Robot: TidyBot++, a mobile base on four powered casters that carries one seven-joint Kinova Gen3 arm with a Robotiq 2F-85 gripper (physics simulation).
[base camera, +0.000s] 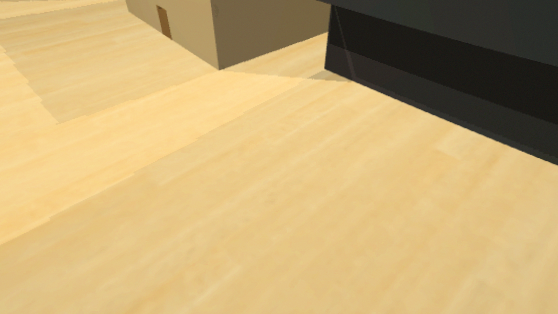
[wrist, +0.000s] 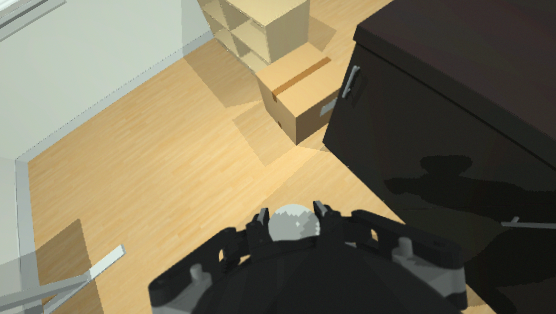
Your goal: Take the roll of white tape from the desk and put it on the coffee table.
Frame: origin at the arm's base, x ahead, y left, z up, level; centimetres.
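Where they show: gripper, fingertip midpoint: [wrist: 291,213].
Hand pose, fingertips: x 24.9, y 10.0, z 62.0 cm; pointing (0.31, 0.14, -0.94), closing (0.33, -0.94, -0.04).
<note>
After its pixels a point has its place.
The roll of white tape [wrist: 294,223] {z 64.0, x 24.1, y 9.6 cm} shows as a pale round shape between the fingertips, at the lower middle of the wrist view. My gripper [wrist: 291,213] {z 62.0, x 24.9, y 10.0 cm} is shut on it and holds it up above the wooden floor. The lower part of the roll is hidden behind the gripper's body. The gripper does not show in the base camera view. Neither the desk nor the coffee table can be made out for certain in these views.
A dark cabinet [base camera: 450,65] {z -30.4, x 64.7, y -22.5 cm} [wrist: 400,120] {z 31.7, x 60.0, y -19.1 cm} stands at the right. A cardboard box [base camera: 270,30] {z -34.6, x 87.2, y 9.0 cm} [wrist: 305,85] {z 1.0, x 101.0, y 16.6 cm} stands beside its far corner, before a pale shelf unit [wrist: 287,37] {z 6.6, x 137.1, y 34.5 cm}. A white metal bar [wrist: 107,261] is at the lower left, near the wall [wrist: 100,60] {z -3.8, x 121.2, y 214.9 cm}.
</note>
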